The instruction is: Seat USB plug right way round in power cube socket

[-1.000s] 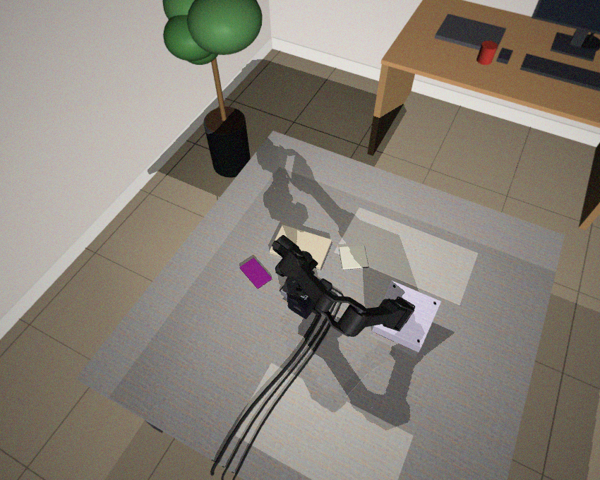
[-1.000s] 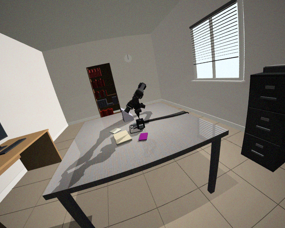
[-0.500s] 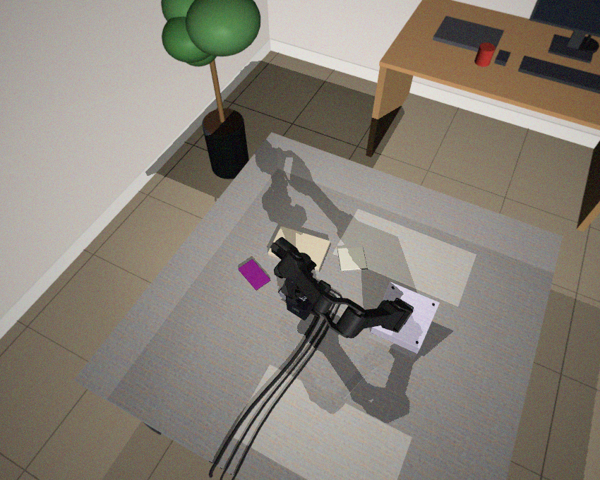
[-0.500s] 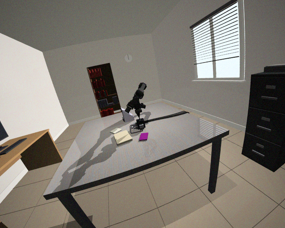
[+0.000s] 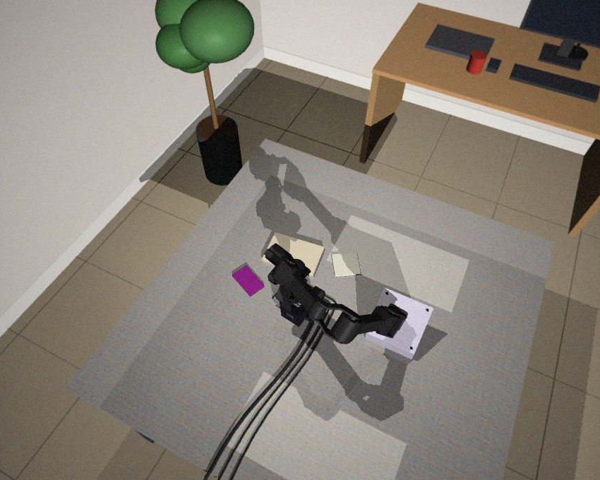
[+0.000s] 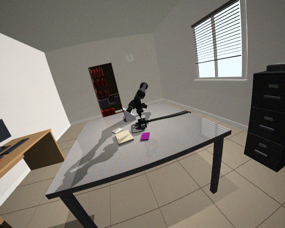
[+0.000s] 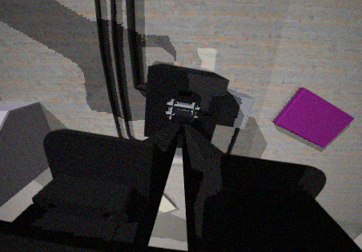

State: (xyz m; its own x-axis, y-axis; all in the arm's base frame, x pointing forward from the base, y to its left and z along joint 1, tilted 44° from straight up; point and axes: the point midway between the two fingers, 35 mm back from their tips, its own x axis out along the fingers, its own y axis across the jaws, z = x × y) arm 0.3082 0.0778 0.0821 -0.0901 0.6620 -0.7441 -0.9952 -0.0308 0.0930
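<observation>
The silver-edged USB plug lies 2 cm below my gripper tip. Round my gripper tip: beige notebook: 14 cm ahead, 20 cm to the right, 10 cm below; small note: 5 cm behind, 27 cm to the right, 10 cm below; magenta card: 22 cm ahead, 1 cm to the right, 10 cm below.
</observation>
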